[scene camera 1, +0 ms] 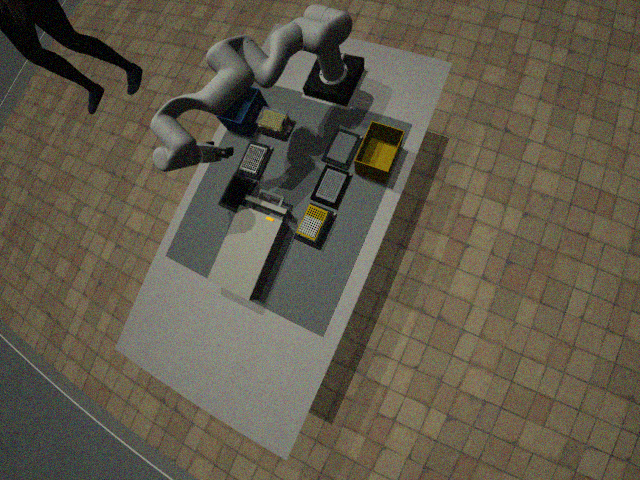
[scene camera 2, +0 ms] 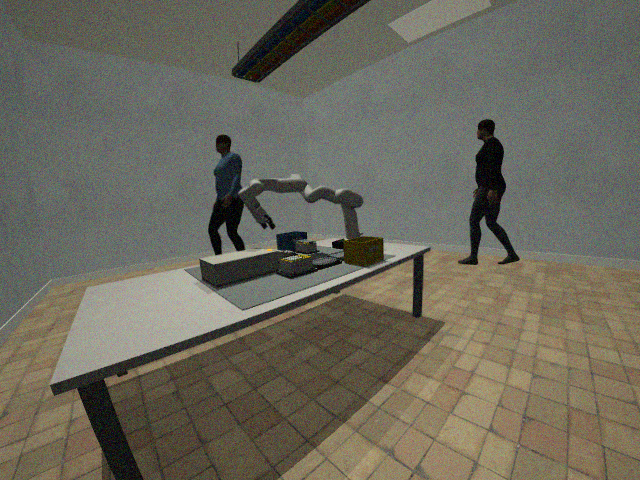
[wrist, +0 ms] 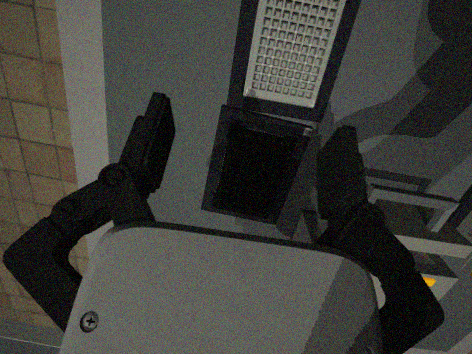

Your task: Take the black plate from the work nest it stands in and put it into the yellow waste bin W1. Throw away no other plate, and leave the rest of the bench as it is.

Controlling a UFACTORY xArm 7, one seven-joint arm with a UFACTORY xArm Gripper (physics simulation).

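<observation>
The black plate sits in a dark work nest beside the beige machine. Its surface is very dark, so its edges against the nest are hard to tell. My gripper is open and empty, raised above the bench on its far left side in the first scene view. In the wrist view the black plate appears between and below the spread fingers, with a gap to both. The yellow waste bin stands on the other side of the bench; no plate shows in it.
A white gridded plate sits in the adjoining nest. The beige machine has a frame at its front. A blue bin, a pale-yellow plate, two grey plates and a yellow-and-white rack stand nearby.
</observation>
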